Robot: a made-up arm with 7 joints.
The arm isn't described. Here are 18 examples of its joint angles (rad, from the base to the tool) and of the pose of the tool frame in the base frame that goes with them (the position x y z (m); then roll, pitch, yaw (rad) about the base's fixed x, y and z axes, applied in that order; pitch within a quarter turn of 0, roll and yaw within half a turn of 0).
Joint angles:
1: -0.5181 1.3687 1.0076 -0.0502 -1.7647 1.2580 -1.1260
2: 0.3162 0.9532 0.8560 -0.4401 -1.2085 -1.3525 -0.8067
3: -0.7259 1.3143 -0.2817 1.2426 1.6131 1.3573 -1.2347
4: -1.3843 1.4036 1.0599 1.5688 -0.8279 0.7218 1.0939
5: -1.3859 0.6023 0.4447 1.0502 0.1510 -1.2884 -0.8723
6: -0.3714 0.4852 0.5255 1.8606 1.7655 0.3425 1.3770
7: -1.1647 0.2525 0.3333 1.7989 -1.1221 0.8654 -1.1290
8: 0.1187 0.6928 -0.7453 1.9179 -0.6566 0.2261 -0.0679
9: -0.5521 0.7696 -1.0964 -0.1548 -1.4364 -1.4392 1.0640
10: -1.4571 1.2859 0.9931 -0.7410 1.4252 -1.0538 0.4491
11: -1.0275 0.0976 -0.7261 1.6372 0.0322 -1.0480 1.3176
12: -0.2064 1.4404 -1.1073 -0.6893 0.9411 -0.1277 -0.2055
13: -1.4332 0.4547 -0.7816 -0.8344 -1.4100 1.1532 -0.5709
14: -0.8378 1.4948 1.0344 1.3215 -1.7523 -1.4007 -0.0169
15: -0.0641 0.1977 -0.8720 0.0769 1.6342 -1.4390 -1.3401
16: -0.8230 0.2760 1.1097 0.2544 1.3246 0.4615 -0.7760
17: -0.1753 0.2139 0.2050 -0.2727 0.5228 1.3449 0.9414
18: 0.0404 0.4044 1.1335 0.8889 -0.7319 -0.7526 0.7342
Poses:
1: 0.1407 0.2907 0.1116 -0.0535 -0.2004 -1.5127
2: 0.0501 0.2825 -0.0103 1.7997 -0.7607 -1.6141
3: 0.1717 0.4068 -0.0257 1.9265 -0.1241 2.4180
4: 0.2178 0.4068 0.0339 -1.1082 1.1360 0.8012
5: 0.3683 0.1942 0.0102 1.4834 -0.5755 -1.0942
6: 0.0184 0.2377 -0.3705 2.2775 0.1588 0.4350
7: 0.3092 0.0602 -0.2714 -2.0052 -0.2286 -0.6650
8: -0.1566 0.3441 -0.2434 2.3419 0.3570 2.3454
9: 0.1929 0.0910 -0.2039 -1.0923 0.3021 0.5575
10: 0.0460 0.1805 0.1554 -1.9156 -0.3098 -1.4391
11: 0.3048 0.0194 -0.2800 0.2584 -0.5473 0.4169
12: 0.0723 0.1532 -0.1628 1.3289 0.8403 -1.4386
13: 0.1781 -0.0531 -0.0064 -0.1471 0.6271 -2.5587
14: 0.0690 0.4377 0.0298 -1.8228 0.1390 2.6762
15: 0.0209 -0.0388 -0.2992 0.3877 1.2056 2.7799
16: 0.2451 0.2684 -0.1619 0.7368 0.6143 0.7866
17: 0.1580 0.1563 -0.2388 1.1754 -0.1549 1.5624
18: -0.0486 0.3222 -0.2846 -0.2434 -0.0058 2.3070
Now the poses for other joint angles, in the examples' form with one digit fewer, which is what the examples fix.
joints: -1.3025 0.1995 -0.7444 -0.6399 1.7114 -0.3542 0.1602
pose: 0.181 -0.097 0.005 -3.108 -0.379 -2.178
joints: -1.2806 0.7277 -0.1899 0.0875 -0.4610 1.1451 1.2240
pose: 0.353 0.116 0.025 0.419 -0.248 1.073
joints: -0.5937 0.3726 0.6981 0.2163 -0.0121 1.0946 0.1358
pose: 0.243 0.240 -0.203 0.221 0.802 0.863
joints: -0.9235 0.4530 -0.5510 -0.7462 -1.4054 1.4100 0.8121
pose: 0.190 -0.013 -0.083 0.332 0.567 -0.827
